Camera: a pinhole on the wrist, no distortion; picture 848 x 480 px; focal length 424.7 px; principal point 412.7 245.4 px. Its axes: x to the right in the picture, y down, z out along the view. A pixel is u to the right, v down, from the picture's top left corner.
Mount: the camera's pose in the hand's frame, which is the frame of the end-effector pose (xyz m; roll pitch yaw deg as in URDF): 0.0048 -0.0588 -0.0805 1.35 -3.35 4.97
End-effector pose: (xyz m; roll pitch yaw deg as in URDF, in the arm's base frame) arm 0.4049 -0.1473 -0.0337 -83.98 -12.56 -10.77
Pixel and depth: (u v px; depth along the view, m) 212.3 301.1 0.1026
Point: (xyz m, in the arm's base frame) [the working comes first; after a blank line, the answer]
In the camera's frame: -0.0484 0.0135 0.1026

0.3477 -0.1224 0.0083
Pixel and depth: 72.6 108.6 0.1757
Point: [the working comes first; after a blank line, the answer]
In the camera's frame: -0.1407 -0.0566 0.1757

0.2539 -0.0464 0.0730
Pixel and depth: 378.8 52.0 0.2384
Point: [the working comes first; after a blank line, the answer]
In the camera's frame: -0.0190 -0.1086 0.2384

0.3721 -0.0041 0.1484
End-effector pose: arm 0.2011 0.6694 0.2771 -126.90 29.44 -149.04
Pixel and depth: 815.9 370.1 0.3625
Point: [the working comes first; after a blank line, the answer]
In the camera's frame: 0.3441 0.1064 0.3625

0.1679 0.4127 -0.0842
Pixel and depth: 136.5 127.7 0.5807
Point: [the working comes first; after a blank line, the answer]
In the camera's frame: -0.3777 -0.1609 0.5807

0.7986 0.3987 0.4078
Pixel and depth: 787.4 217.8 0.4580
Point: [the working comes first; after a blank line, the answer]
In the camera's frame: 0.4041 -0.0298 0.4580

0.1782 0.2365 -0.0740
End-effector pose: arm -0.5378 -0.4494 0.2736 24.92 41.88 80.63
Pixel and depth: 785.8 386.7 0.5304
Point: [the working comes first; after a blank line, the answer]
In the camera's frame: 0.4660 0.1765 0.5304

-0.3602 0.1756 0.3601
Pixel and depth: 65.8 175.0 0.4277
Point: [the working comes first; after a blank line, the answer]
In the camera's frame: -0.3494 -0.0709 0.4277

-0.2688 -0.6158 0.6793
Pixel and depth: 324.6 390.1 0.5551
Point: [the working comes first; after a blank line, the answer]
In the camera's frame: -0.1152 0.1891 0.5551

-0.4026 -0.2719 0.7295
